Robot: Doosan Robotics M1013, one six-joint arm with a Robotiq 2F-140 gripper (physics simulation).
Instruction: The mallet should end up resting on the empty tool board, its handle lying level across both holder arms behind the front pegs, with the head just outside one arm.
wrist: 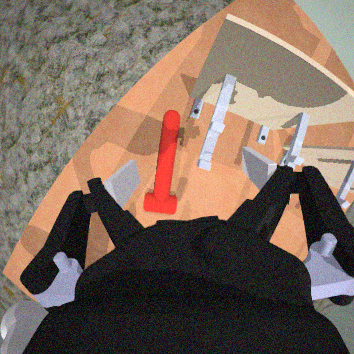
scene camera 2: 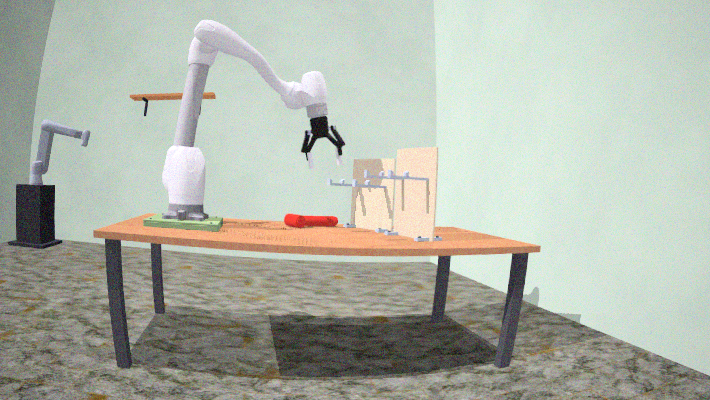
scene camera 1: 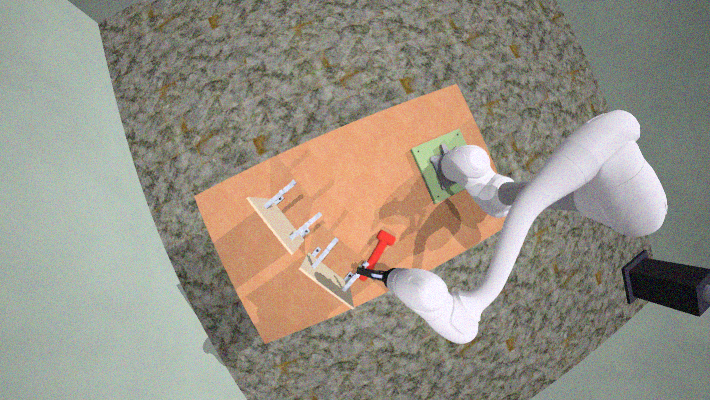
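Observation:
The red mallet [scene camera 1: 377, 254] [scene camera 2: 320, 220] [wrist: 166, 165] lies on the table, its handle end towards the boards and its head away from them. Two upright pale boards stand side by side, one [scene camera 1: 277, 222] [scene camera 2: 416, 200] nearer scene camera 2, the other [scene camera 1: 327, 280] [wrist: 270, 65] farther back. Each has two grey holder arms with small pegs. No tool shows on either. In the wrist view, two arms [wrist: 217, 122] [wrist: 298, 137] of the farther board stick out right of the mallet. My gripper [scene camera 1: 364, 270] [scene camera 2: 325, 160] [wrist: 188, 164] is open and empty, high above the table near the handle.
The wooden table [scene camera 1: 360, 165] [scene camera 2: 260, 245] carries the arm's green base plate [scene camera 1: 425, 170] [scene camera 2: 182, 224] at the end opposite the boards. A wall shelf [scene camera 2: 155, 97] and another small robot on a black pedestal [scene camera 2: 35, 215] [scene camera 1: 665, 285] stand beyond the table.

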